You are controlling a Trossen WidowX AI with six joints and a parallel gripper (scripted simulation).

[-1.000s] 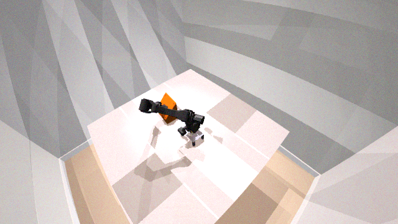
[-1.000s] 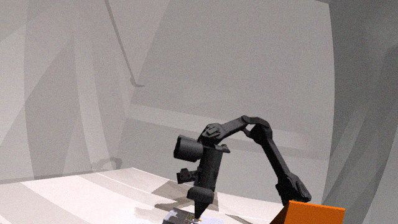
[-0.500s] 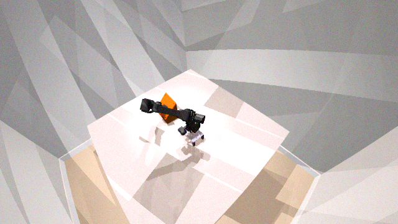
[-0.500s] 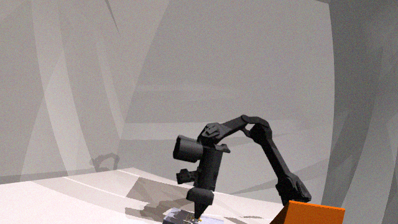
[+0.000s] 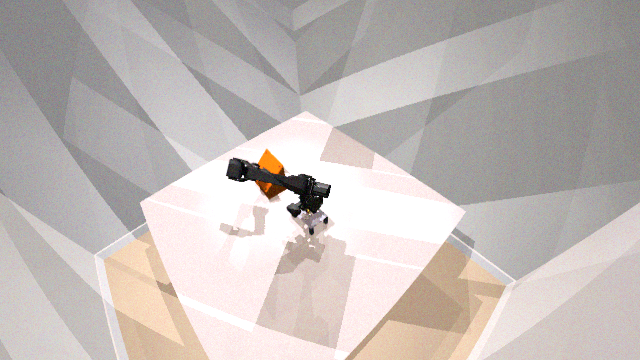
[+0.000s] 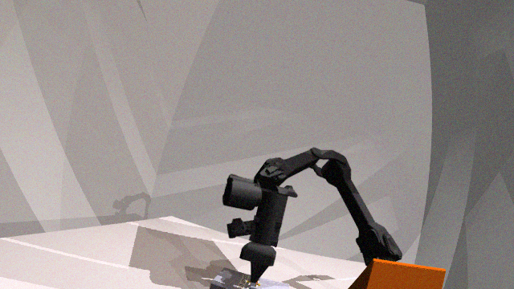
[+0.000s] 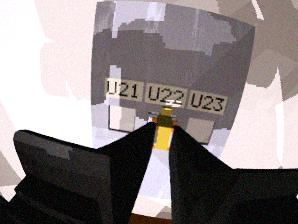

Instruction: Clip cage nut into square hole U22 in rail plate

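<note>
Right now my gripper tip is 1 cm above the brass cage nut.
</note>
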